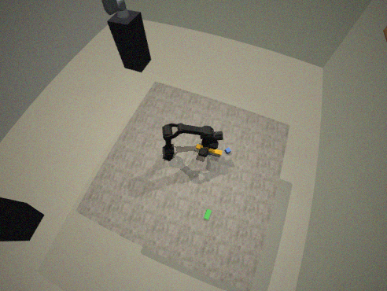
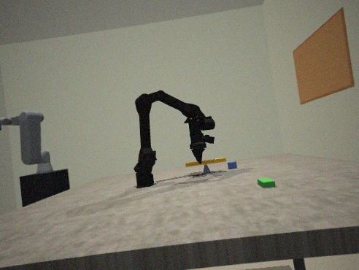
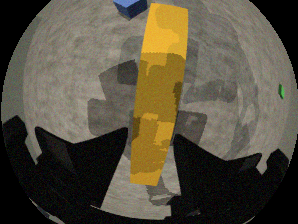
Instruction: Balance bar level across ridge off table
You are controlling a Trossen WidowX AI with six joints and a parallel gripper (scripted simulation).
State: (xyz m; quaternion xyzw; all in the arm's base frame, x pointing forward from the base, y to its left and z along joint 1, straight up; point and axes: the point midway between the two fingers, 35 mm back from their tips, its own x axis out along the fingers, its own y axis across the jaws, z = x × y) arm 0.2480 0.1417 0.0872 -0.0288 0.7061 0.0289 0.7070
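Right now the yellow bar is 30 mm ahead of my gripper tip. Round my gripper tip: green block: 430 mm to the right, 180 mm ahead, 40 mm below; blue cube: 160 mm ahead, 70 mm to the left, 40 mm below.
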